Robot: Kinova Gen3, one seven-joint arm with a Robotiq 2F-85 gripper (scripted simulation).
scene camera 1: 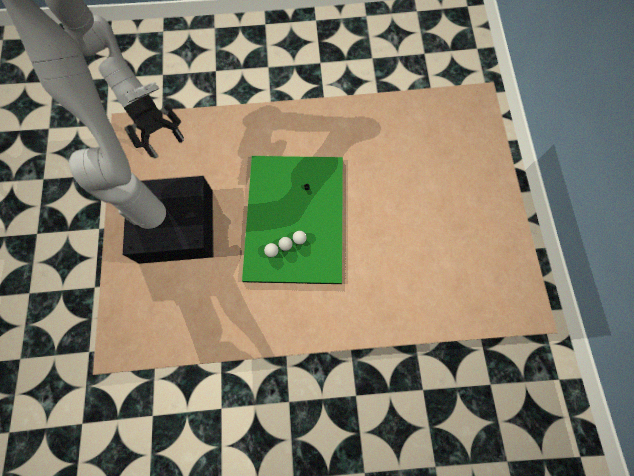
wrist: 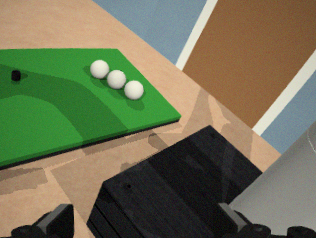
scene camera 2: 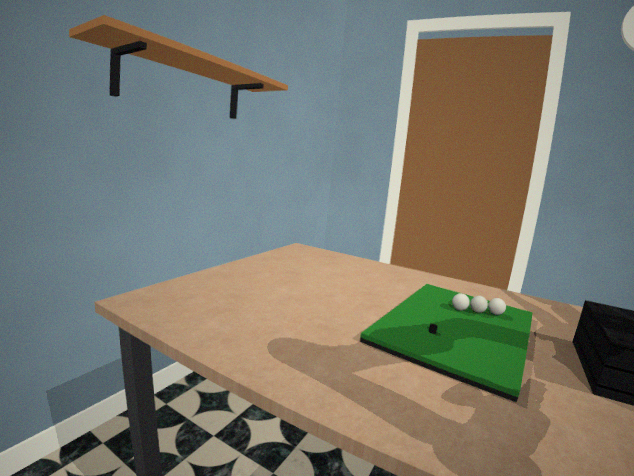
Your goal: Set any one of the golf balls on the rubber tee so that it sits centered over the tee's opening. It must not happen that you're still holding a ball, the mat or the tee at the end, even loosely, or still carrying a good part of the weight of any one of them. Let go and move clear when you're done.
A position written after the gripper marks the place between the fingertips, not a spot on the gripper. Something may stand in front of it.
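Note:
The gripper (scene camera 1: 169, 149) is there to be seen, and you get the gripper (wrist: 143, 219) as well.

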